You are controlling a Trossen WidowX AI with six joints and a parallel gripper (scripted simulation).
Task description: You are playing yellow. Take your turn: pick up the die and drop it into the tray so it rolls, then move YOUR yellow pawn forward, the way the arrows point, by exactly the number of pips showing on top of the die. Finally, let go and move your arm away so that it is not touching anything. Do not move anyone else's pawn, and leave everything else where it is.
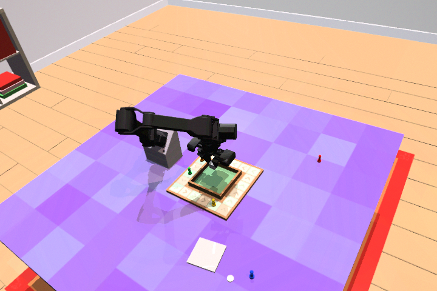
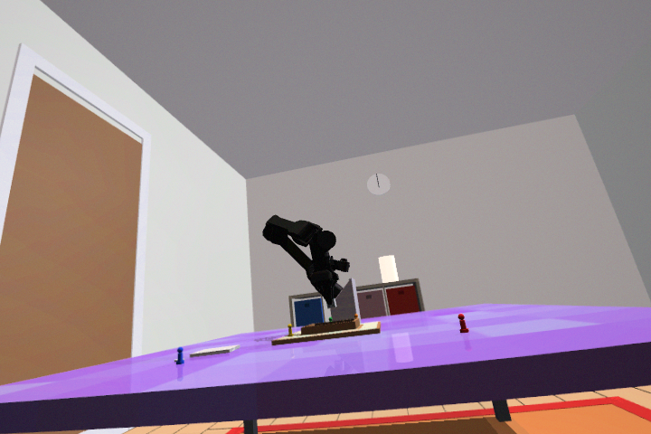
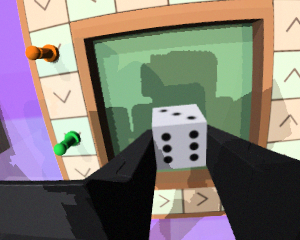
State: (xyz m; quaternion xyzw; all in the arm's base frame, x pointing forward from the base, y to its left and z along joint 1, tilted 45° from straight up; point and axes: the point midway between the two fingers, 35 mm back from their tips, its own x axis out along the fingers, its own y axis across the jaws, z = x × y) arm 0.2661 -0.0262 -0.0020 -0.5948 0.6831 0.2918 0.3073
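Right now the yellow pawn is 12 cm to the right of my gripper tip, 7 cm ahead of it and 6 cm below it. Also, from my gripper tip: white card 31 cm to the right, 15 cm ahead, 8 cm below; then white die right at my gripper tip; then green pawn 11 cm behind, 6 cm below, 2 cm to the right.
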